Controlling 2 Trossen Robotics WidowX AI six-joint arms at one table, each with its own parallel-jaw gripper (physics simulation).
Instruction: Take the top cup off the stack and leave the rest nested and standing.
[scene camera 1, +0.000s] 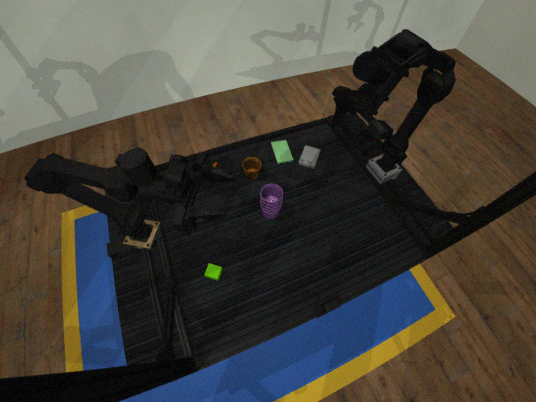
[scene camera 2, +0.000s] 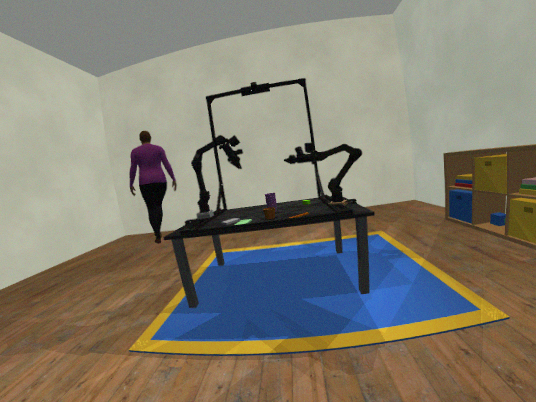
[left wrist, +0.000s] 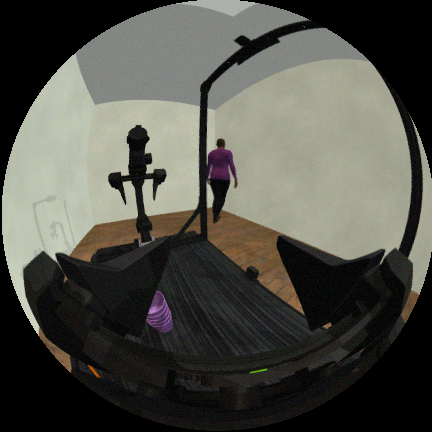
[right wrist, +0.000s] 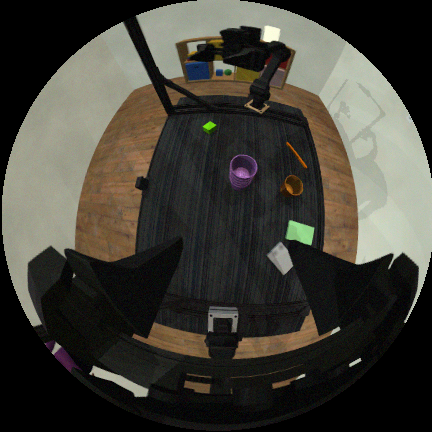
My left gripper (left wrist: 224, 241) is open, holding nothing. My right gripper (scene camera 1: 342, 137) is open and holds nothing.
My left gripper is seen too in the right wrist view (right wrist: 204, 58). My right gripper is seen too in the left wrist view (left wrist: 139, 201) and in the right wrist view (right wrist: 237, 244).
